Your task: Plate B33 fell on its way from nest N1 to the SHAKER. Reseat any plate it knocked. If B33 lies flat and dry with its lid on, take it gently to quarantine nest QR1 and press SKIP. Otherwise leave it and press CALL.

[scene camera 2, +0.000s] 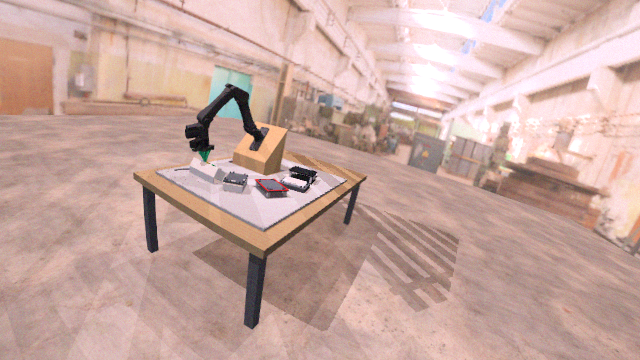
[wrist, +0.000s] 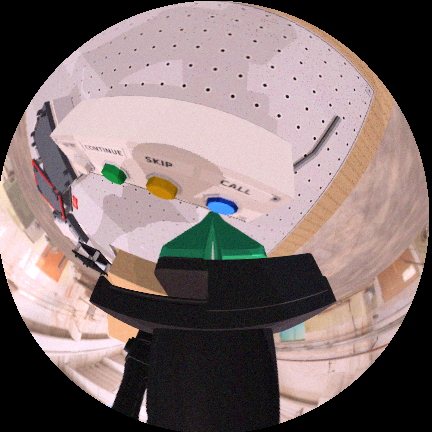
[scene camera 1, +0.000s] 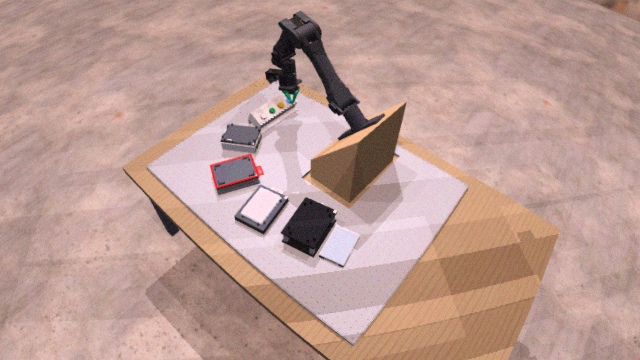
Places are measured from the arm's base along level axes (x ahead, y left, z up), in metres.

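Where they show: gripper, fingertip midpoint: [wrist: 212, 216] [scene camera 1: 292, 103]; arm's base, link origin: [scene camera 2: 259, 138] [scene camera 1: 361, 128].
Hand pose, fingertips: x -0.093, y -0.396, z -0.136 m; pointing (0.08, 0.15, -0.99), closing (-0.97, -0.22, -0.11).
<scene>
Each offset is from my fingertips to the top centre of the thing. "spot": to the spot under its first point.
My gripper [scene camera 1: 291, 101] [scene camera 2: 204, 160] [wrist: 212, 216] is shut and empty, its green tips at the near edge of the blue CALL button @(spot: 0.003 m back, 0.026 m right, 0.013 m up) [wrist: 221, 205]; contact is unclear. The yellow SKIP button @(0.046 m ahead, 0.026 m right, 0.018 m up) [scene camera 1: 281, 105] [wrist: 161, 188] sits beside it on the white control box @(0.069 m ahead, 0.050 m right, 0.027 m up) [scene camera 1: 259, 119] [scene camera 2: 203, 171] [wrist: 175, 117]. In scene camera 1, a white-topped plate @(0.476 m ahead, 0.251 m left, 0.019 m down) [scene camera 1: 262, 205] lies flat on a dark base, and a pale flat slab @(0.432 m ahead, 0.550 m left, 0.042 m down) [scene camera 1: 340, 245] lies beside a black raised unit @(0.442 m ahead, 0.435 m left, 0.011 m up) [scene camera 1: 309, 223]. The labels of B33, N1, QR1 and the SHAKER are not readable; lid and dryness are unclear.
A red-framed dark unit @(0.426 m ahead, 0.068 m left, 0.011 m down) [scene camera 1: 235, 171] [scene camera 2: 271, 185] [wrist: 48, 189] and a grey unit with a dark top @(spot: 0.281 m ahead, 0.033 m right, 0.002 m down) [scene camera 1: 241, 135] [scene camera 2: 235, 180] stand between the control box and the white-topped plate. The wooden wedge [scene camera 1: 352, 160] [scene camera 2: 262, 152] carries the arm. A grey cable @(spot: 0.097 m back, 0.111 m right, 0.051 m down) [wrist: 325, 136] leaves the box.
</scene>
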